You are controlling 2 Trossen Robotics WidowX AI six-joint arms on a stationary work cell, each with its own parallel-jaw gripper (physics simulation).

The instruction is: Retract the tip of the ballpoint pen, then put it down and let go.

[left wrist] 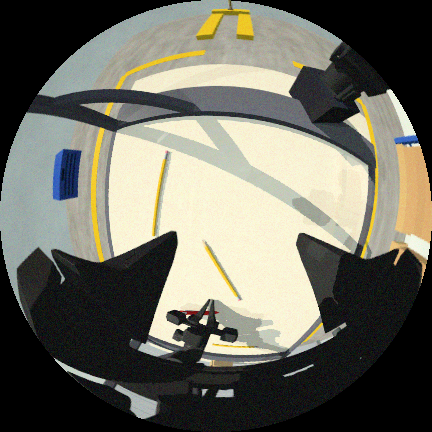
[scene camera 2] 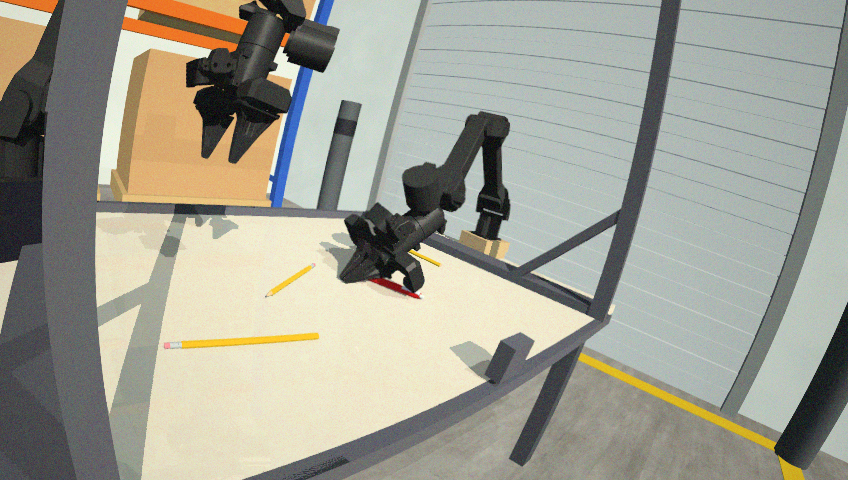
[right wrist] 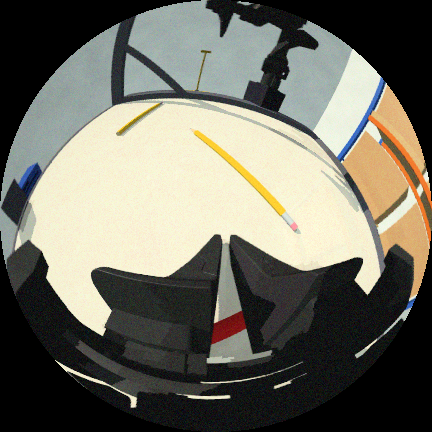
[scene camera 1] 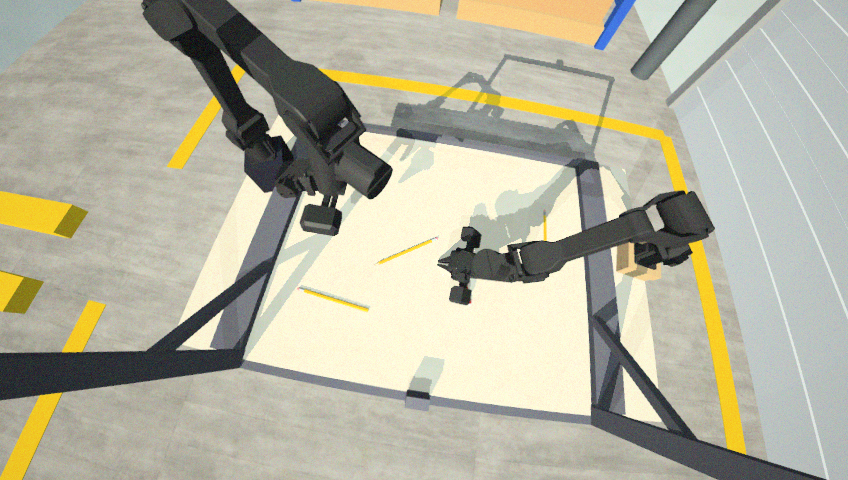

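Pixels of known places: left gripper, fingertip midpoint: [left wrist: 240, 238] [scene camera 2: 217, 160] [right wrist: 247, 45] [scene camera 1: 334, 210]; right gripper, fingertip midpoint: [left wrist: 210, 299] [scene camera 2: 342, 280] [right wrist: 224, 240] [scene camera 1: 438, 263]; left arm's base, link origin: [left wrist: 334, 87] [scene camera 2: 17, 176] [scene camera 1: 263, 152]; right arm's base, link origin: [scene camera 2: 486, 236] [scene camera 1: 644, 256].
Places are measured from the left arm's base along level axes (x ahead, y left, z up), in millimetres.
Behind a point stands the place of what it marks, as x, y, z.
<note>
The red ballpoint pen [scene camera 2: 397, 287] {429, -466, -98} [left wrist: 192, 312] {431, -455, -97} [right wrist: 228, 327] {437, -411, -94} is low at the table top, by the right gripper. In the right wrist view a dark red stretch of it crosses the gap between the right fingers, well behind their tips. Its pale end shows at the right in scene camera 2; the state of the writing tip cannot be made out. My right gripper [scene camera 1: 441, 262] {386, -384, -103} [scene camera 2: 349, 279] {386, -384, -103} [left wrist: 210, 299] {386, -384, -103} [right wrist: 224, 240] {386, -384, -103} is shut on the pen, fingers hiding much of it. My left gripper [scene camera 2: 218, 159] {175, -262, 68} [left wrist: 240, 238] {175, -262, 68} is open and empty, high above the table's far left part.
A yellow pencil [scene camera 1: 407, 250] {316, -330, -99} [scene camera 2: 290, 280] {299, -336, -101} [left wrist: 221, 269] {298, -329, -101} [right wrist: 242, 172] {331, -331, -102} lies near the right gripper's tips. A second pencil [scene camera 1: 334, 299] {109, -410, -100} [scene camera 2: 249, 340] {105, -412, -101} [left wrist: 159, 195] {106, -405, -101} lies farther off, and a third [scene camera 1: 545, 227] {722, -361, -100} [scene camera 2: 426, 258] {683, -440, -101} behind the right arm. A dark block [scene camera 1: 417, 399] {250, -668, -49} [scene camera 2: 507, 358] {223, -671, -65} stands at the table's edge.
</note>
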